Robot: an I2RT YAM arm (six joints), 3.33 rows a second.
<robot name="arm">
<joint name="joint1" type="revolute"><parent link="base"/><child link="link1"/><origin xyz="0 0 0.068" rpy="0 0 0"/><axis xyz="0 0 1"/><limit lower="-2.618" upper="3.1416"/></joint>
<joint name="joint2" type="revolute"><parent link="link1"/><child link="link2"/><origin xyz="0.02 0.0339 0.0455" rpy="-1.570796 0 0"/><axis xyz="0 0 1"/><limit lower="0" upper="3.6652"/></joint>
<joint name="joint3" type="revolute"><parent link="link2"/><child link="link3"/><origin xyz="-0.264 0 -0.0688" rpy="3.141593 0 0"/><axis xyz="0 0 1"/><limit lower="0" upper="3.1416"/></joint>
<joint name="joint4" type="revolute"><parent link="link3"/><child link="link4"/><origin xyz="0.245 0.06 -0.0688" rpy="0 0 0"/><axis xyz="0 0 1"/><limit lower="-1.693" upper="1.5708"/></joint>
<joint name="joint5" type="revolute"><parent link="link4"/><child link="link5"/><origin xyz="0.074 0.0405 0.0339" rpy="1.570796 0 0"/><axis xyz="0 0 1"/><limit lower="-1.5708" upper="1.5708"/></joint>
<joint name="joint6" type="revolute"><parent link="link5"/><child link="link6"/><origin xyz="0.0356 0 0.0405" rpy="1.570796 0 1.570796"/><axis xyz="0 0 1"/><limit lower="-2.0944" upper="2.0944"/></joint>
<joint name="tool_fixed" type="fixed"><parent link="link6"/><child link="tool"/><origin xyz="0 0 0" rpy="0 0 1.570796"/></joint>
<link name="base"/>
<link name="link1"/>
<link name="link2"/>
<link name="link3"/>
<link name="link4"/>
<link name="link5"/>
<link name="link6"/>
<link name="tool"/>
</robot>
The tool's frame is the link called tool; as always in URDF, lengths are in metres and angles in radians.
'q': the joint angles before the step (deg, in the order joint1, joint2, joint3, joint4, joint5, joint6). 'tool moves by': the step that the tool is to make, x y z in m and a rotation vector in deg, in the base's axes. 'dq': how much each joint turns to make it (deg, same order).
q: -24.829 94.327 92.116 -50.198 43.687 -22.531
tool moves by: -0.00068 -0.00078 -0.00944 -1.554 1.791 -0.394
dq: -0.022 -0.369 -2.743 2.414 1.940 -1.442
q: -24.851 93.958 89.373 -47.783 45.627 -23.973
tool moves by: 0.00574 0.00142 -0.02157 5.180 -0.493 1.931
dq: 0.236 1.227 -2.480 0.561 -4.969 2.083
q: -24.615 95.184 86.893 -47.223 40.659 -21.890
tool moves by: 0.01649 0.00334 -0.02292 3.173 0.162 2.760
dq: 1.314 3.056 -1.164 2.487 -3.161 0.469
